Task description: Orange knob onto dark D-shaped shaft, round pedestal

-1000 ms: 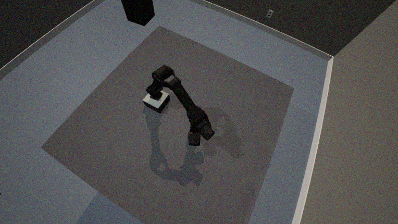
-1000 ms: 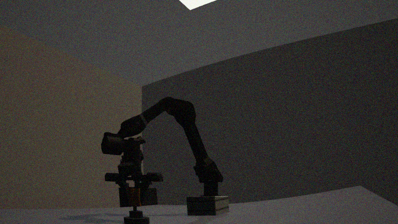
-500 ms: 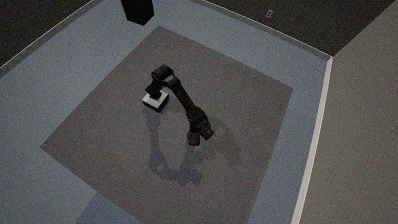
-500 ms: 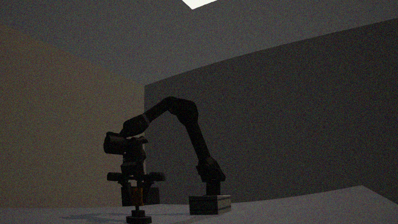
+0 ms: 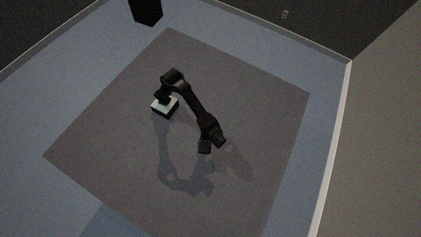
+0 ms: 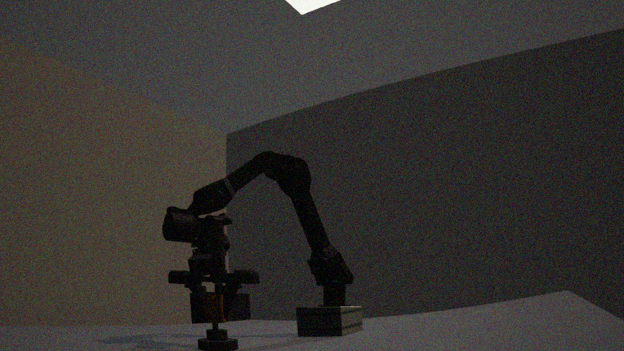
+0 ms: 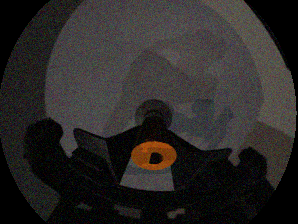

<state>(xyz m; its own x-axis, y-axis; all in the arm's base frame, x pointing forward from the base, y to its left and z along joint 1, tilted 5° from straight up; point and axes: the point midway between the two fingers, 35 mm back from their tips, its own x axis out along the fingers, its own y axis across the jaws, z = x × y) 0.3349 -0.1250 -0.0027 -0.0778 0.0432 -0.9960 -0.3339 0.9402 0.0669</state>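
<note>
Right now the orange knob is 2 cm above my gripper tip. Round my gripper tip: round pedestal (4 cm below).
</note>
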